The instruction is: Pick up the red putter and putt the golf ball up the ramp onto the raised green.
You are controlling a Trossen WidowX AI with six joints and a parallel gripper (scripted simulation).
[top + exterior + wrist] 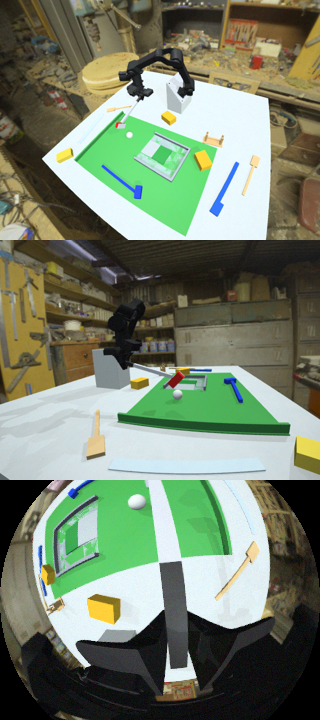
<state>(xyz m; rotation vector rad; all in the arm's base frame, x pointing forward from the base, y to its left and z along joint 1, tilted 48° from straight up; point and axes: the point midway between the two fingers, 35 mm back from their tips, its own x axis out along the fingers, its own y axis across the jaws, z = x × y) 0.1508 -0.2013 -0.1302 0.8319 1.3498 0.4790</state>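
Right now my gripper tip is 12 cm short of the red putter and 2 cm to the left of it. The rest, counted from my gripper tip: blue putter 49 cm ahead, 12 cm to the left, 12 cm below; then white golf ball 22 cm ahead, 1 cm to the left, 12 cm below; then green mat 32 cm ahead, 16 cm to the left, 14 cm below.
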